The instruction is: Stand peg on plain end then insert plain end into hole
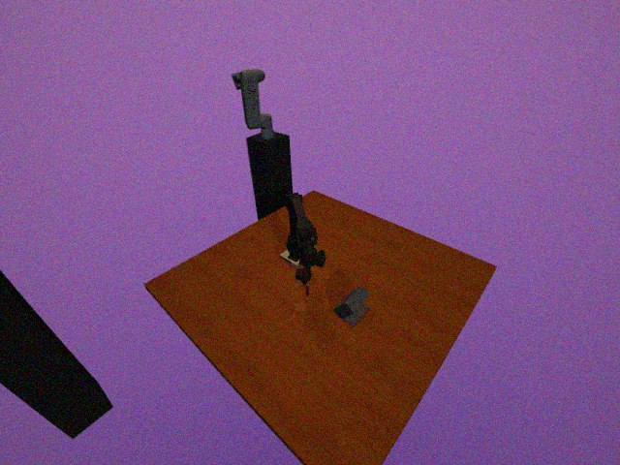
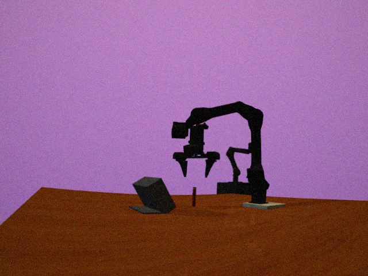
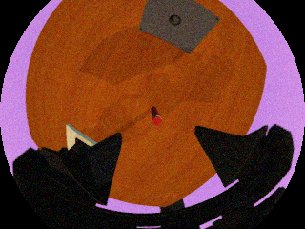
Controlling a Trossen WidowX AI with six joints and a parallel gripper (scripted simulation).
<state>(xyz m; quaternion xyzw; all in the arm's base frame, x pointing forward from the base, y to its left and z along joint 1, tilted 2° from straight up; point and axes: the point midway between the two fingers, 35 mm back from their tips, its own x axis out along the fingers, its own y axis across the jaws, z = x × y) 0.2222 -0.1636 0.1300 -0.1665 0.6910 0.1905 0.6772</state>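
The red peg lies 6 cm below my gripper tip. Round my gripper tip: sloped grey panel 21 cm ahead, 7 cm below, 5 cm to the left.
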